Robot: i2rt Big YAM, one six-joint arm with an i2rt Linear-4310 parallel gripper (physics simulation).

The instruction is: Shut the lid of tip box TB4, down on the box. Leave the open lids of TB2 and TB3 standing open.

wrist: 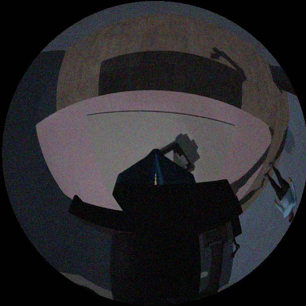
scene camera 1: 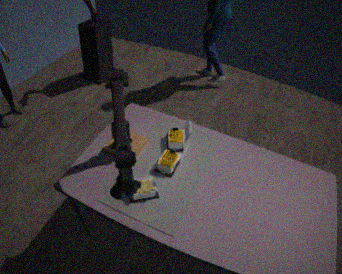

same spot on grey mat: [wrist: 118, 140] = [scene camera 1: 159, 214]
